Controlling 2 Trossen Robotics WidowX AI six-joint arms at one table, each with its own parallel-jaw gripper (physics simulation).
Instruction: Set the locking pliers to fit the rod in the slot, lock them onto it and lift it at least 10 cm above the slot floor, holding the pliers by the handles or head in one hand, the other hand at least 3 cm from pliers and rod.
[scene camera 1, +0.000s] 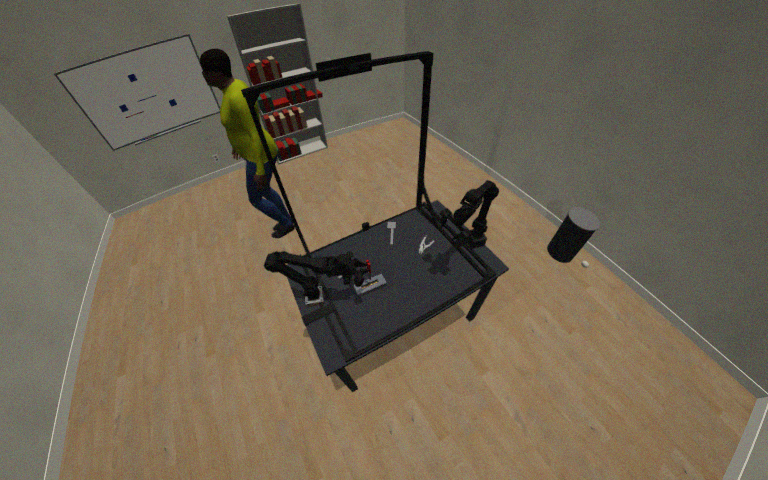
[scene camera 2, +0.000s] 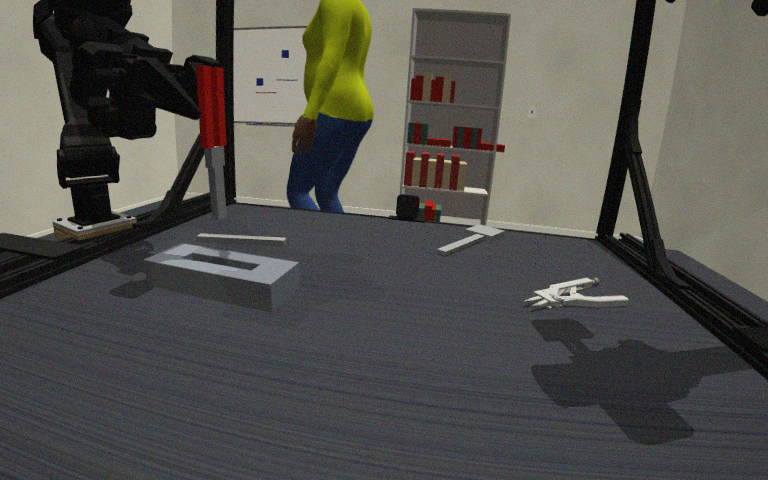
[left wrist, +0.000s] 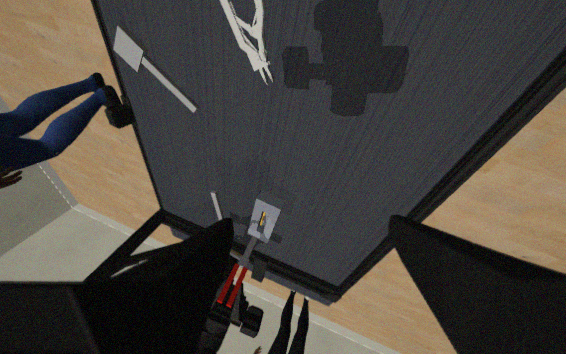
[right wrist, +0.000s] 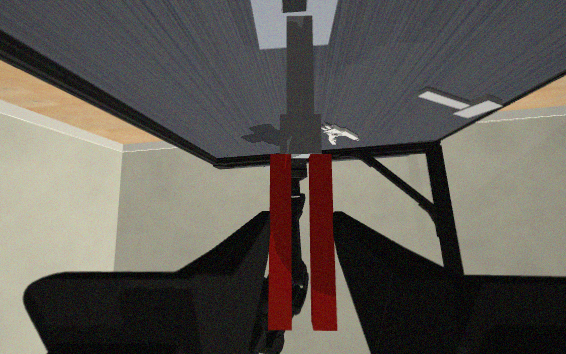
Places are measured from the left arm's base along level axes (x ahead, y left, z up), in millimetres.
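Where they show: left gripper, between the fingertips: (scene camera 1: 446, 234) (scene camera 2: 705, 5) (left wrist: 310, 224); right gripper, between the fingertips: (scene camera 1: 368, 267) (scene camera 2: 209, 115) (left wrist: 234, 281) (right wrist: 301, 219); left arm's base, origin of its link: (scene camera 1: 477, 234) (right wrist: 292, 179); right arm's base, origin of its link: (scene camera 1: 313, 295) (scene camera 2: 94, 219) (left wrist: 231, 259).
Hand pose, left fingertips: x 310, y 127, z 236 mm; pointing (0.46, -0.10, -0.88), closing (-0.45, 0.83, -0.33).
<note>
Things, the pixels of their centre, and the offset from my left fingertips.
- White locking pliers, middle of its body: (scene camera 2: 578, 298) (left wrist: 255, 27) (right wrist: 334, 135) (scene camera 1: 425, 246) 176 mm right, 21 mm ahead, 300 mm down
- grey block, middle of its body: (scene camera 2: 221, 273) (left wrist: 264, 218) (scene camera 1: 370, 285) 20 mm left, 433 mm ahead, 289 mm down
- yellow rod, middle of its body: (left wrist: 263, 215) 14 mm left, 434 mm ahead, 297 mm down
- red-handled pliers, middle of its body: (right wrist: 300, 158) (scene camera 2: 214, 145) (left wrist: 241, 267) 24 mm left, 427 mm ahead, 134 mm down
- white T-shaped piece, middle of its body: (scene camera 2: 467, 239) (right wrist: 457, 100) (left wrist: 158, 76) (scene camera 1: 391, 233) 348 mm right, 208 mm ahead, 300 mm down
- thin white strip, middle of its body: (scene camera 2: 241, 239) (left wrist: 218, 208) 119 mm right, 537 mm ahead, 301 mm down
White locking pliers (scene camera 1: 425, 244) (scene camera 2: 573, 300) (left wrist: 245, 35) (right wrist: 340, 132), with a small round knob at one handle end, lie on the table with handles spread. A grey block (scene camera 1: 377, 279) (scene camera 2: 209, 283) (left wrist: 272, 212) stands across the table from them. A yellow rod (left wrist: 262, 218) lies in its slot. My right gripper (scene camera 1: 362, 272) is shut on red-handled pliers (scene camera 2: 212, 107) (right wrist: 321, 240) (left wrist: 231, 287), upright with the grey head down and its tip above the block's level. My left gripper (left wrist: 310, 224) is open and empty, raised above the table beyond the white pliers' handles.
A white T-shaped piece (scene camera 1: 391, 232) (scene camera 2: 461, 244) (left wrist: 167, 82) (right wrist: 442, 99) lies near the table's far edge. A thin white strip (scene camera 2: 240, 238) (left wrist: 216, 205) lies behind the block. A black frame (scene camera 1: 423, 135) spans the table. A person in yellow (scene camera 1: 240, 124) stands behind it.
</note>
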